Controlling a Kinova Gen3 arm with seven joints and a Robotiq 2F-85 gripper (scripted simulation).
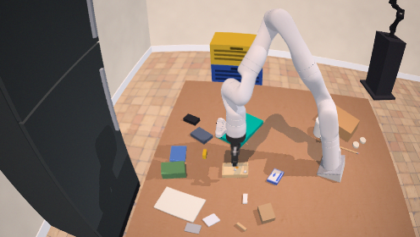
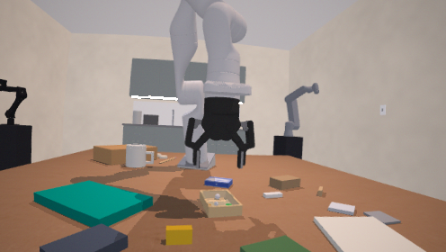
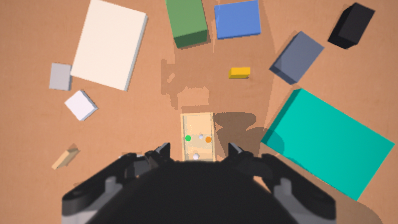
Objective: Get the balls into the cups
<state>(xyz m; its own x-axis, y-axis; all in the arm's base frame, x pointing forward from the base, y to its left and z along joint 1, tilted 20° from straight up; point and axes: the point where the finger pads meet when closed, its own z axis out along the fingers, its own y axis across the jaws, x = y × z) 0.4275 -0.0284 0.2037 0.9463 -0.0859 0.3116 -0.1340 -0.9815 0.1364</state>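
The covered wooden puzzle is 9 cm below my hand. Also, from my hand: yellow block: 13 cm ahead, 10 cm to the right, 8 cm below; teal slab: 5 cm behind, 26 cm to the right, 8 cm below; green block: 26 cm ahead, 1 cm to the right, 8 cm below.
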